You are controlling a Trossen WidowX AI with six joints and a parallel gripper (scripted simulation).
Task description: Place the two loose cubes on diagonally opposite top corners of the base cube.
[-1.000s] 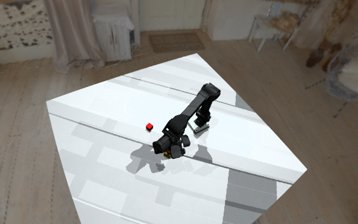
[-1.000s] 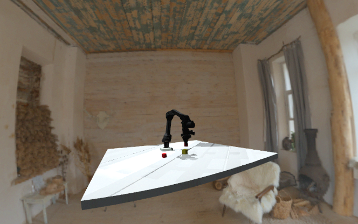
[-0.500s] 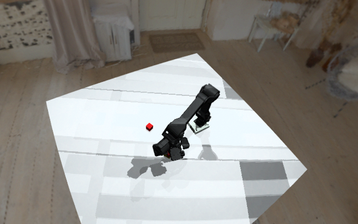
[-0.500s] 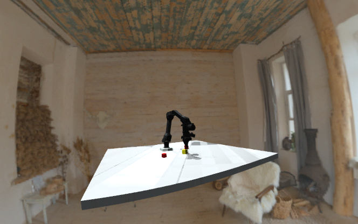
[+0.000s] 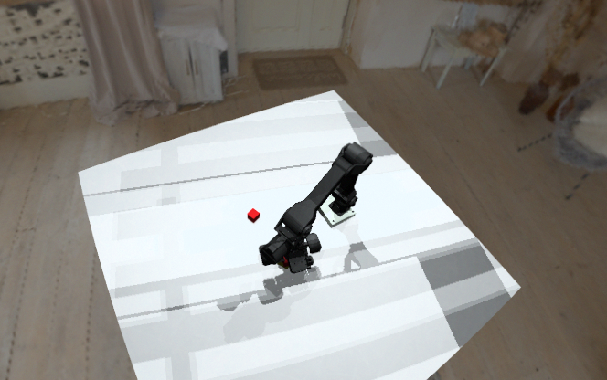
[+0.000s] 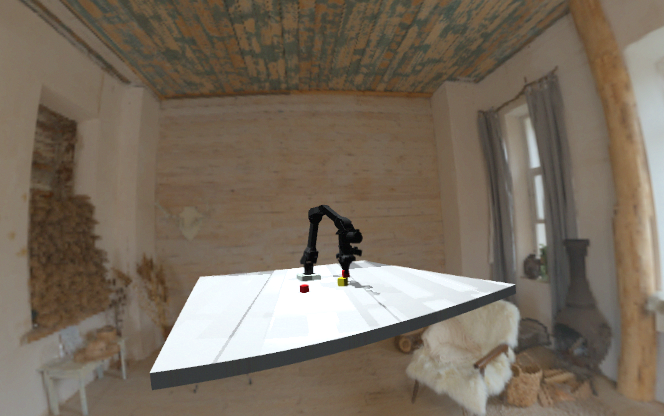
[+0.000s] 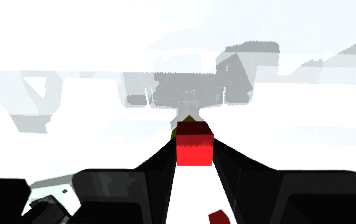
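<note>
Now: gripper tip 10 mm past the yellow base cube, 20 mm to the left of it and 40 mm above it.
</note>
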